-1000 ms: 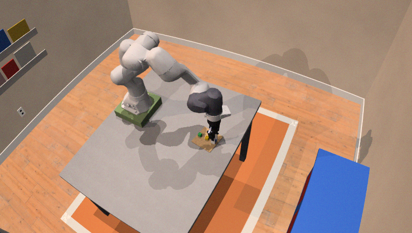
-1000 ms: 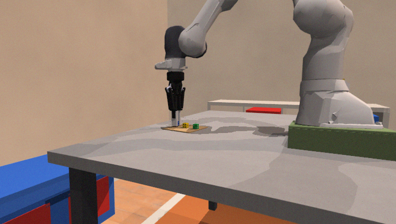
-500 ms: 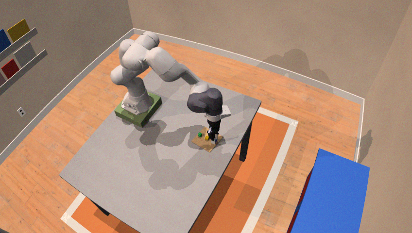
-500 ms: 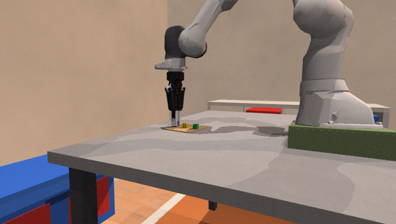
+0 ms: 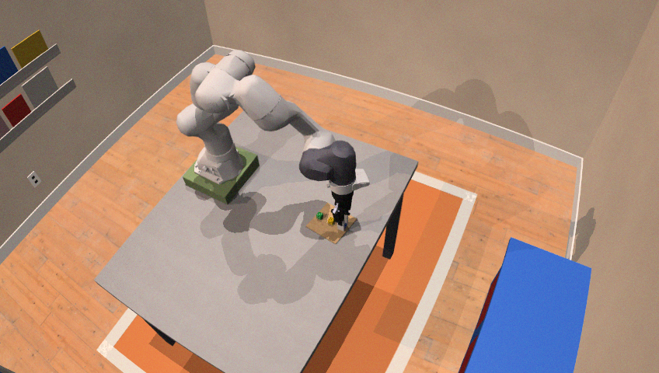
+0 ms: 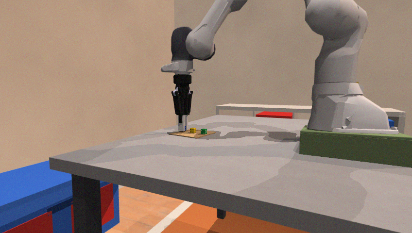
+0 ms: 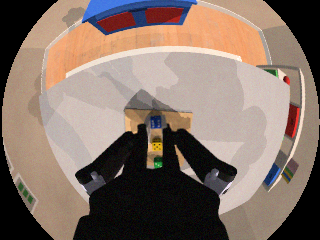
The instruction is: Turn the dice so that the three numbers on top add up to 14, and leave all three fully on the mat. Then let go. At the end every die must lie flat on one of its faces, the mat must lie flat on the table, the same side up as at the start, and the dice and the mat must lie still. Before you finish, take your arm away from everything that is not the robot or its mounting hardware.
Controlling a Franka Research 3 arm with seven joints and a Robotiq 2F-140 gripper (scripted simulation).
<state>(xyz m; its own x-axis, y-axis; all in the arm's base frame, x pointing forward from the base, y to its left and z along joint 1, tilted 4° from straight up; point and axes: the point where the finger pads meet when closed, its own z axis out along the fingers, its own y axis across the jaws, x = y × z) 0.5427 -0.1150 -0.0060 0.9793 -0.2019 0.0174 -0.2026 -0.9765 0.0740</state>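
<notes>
Now: hand 20 mm above the blue die. Also, from my hand: tan mat 50 mm behind, 40 mm below, 10 mm to the left; yellow die 50 mm behind, 30 mm below, 10 mm to the left; green die 100 mm behind, 30 mm below, 20 mm to the left.
</notes>
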